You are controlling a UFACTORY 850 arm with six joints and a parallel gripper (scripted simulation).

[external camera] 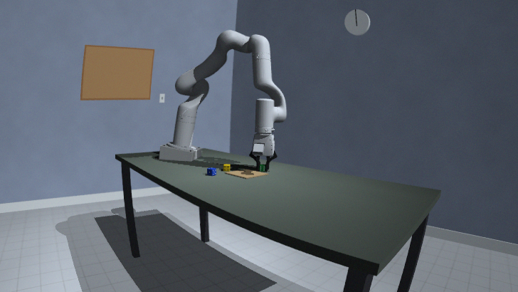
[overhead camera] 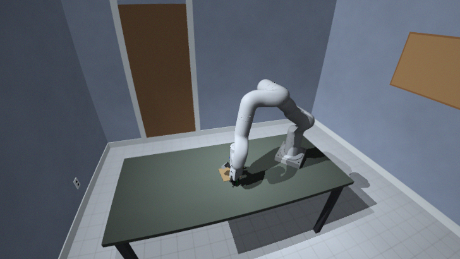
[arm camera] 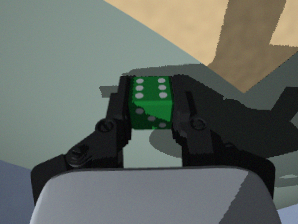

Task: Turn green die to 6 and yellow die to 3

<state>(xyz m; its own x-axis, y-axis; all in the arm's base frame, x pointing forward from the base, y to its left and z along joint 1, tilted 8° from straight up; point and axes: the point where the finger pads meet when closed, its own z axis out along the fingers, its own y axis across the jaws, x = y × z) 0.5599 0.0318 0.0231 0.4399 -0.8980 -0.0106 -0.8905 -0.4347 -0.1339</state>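
Now: the tan mat 11 cm to the right of my hand, 2 cm below it and 1 cm behind it. The rest, counted from my hand: green die (1 cm below); yellow die (12 cm to the right, 12 cm behind, 1 cm below); blue die (24 cm to the right, 10 cm behind, 1 cm below).
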